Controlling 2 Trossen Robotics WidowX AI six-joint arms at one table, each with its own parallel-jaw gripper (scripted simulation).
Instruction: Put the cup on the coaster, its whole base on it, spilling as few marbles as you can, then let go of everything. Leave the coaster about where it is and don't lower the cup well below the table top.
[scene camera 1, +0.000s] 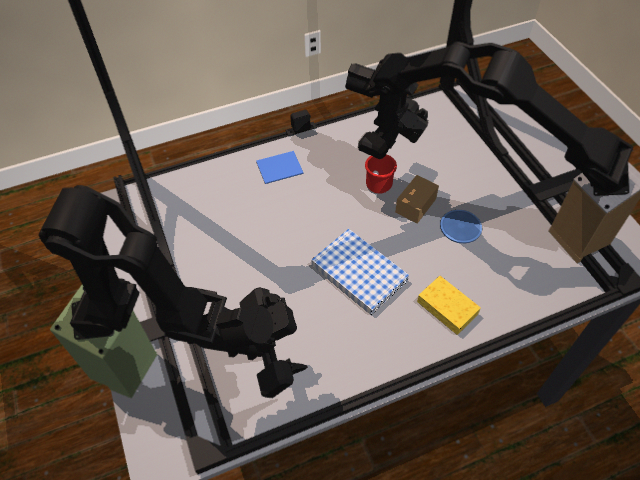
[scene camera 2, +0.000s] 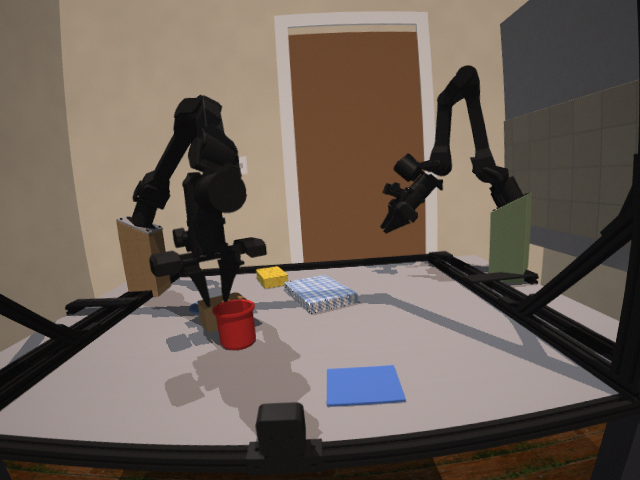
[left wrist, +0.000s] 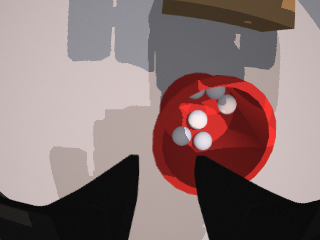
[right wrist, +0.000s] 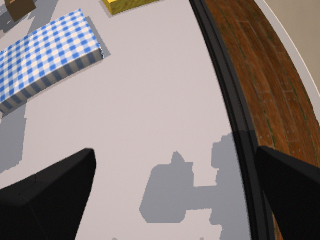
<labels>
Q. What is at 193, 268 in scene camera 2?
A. My left gripper.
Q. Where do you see a flat blue coaster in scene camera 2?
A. At 378, 384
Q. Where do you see my left gripper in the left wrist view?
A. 167, 164
</labels>
